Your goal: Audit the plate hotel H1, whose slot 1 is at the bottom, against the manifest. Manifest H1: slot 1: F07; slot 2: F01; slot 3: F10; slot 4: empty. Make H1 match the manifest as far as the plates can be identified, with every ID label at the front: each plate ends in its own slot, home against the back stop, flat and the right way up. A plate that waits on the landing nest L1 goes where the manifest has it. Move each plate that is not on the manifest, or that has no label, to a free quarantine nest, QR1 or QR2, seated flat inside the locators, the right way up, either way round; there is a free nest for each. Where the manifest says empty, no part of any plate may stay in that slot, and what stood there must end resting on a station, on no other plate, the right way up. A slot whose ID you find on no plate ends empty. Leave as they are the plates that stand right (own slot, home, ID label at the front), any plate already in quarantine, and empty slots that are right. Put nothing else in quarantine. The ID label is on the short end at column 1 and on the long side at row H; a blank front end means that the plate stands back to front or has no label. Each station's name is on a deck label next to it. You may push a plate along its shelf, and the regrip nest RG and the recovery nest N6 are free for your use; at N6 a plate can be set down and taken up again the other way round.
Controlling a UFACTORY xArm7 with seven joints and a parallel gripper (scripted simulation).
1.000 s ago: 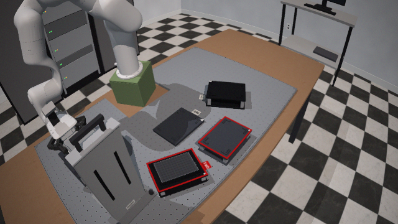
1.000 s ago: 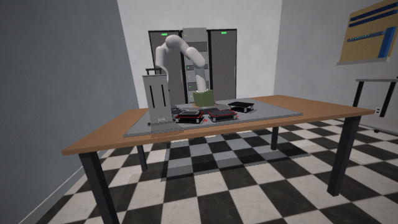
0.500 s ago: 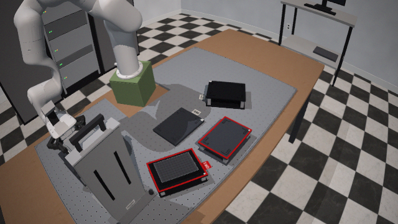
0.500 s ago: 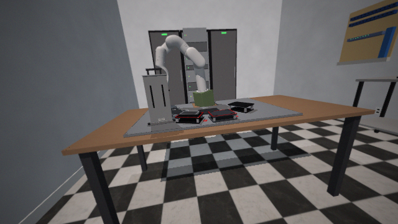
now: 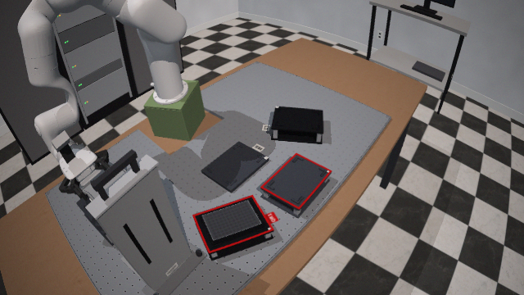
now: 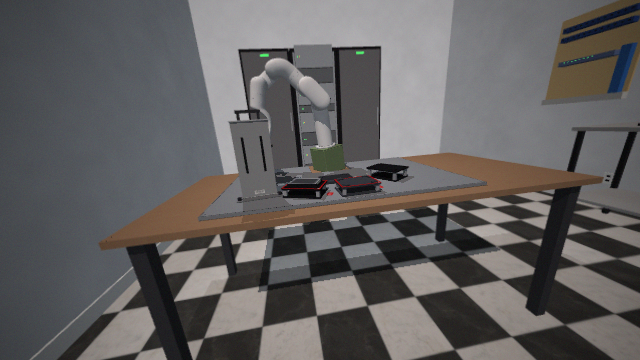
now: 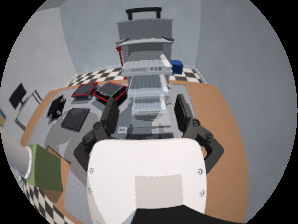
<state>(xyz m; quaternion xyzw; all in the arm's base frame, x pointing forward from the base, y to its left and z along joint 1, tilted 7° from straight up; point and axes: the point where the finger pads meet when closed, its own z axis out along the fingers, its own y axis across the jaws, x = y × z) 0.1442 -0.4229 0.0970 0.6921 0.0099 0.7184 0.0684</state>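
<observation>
My gripper is now 12 cm short of the pale well plate, 1 cm to the left of it and 3 cm above it. Also, from my hand: dark plate: 27 cm ahead, 16 cm to the left, 14 cm below.
</observation>
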